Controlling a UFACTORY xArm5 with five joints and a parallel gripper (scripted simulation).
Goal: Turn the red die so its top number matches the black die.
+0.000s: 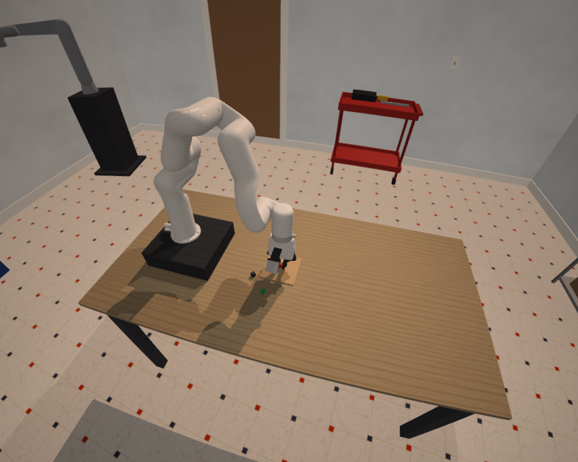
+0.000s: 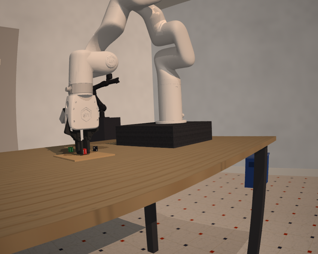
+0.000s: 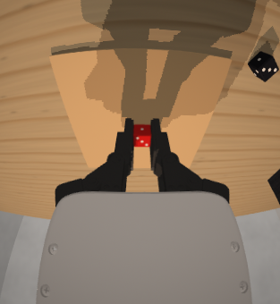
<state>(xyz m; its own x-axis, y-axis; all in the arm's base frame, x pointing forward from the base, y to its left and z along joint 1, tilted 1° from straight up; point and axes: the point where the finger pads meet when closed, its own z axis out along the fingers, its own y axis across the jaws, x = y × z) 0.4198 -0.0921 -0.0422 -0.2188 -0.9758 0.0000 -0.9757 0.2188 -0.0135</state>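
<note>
Now: hand 10 mm above the red die. Also, from my hand: black die: 110 mm behind, 50 mm to the right, 20 mm below; then green die: 130 mm to the right, 60 mm behind, 20 mm below; then tan mat: 30 mm below.
</note>
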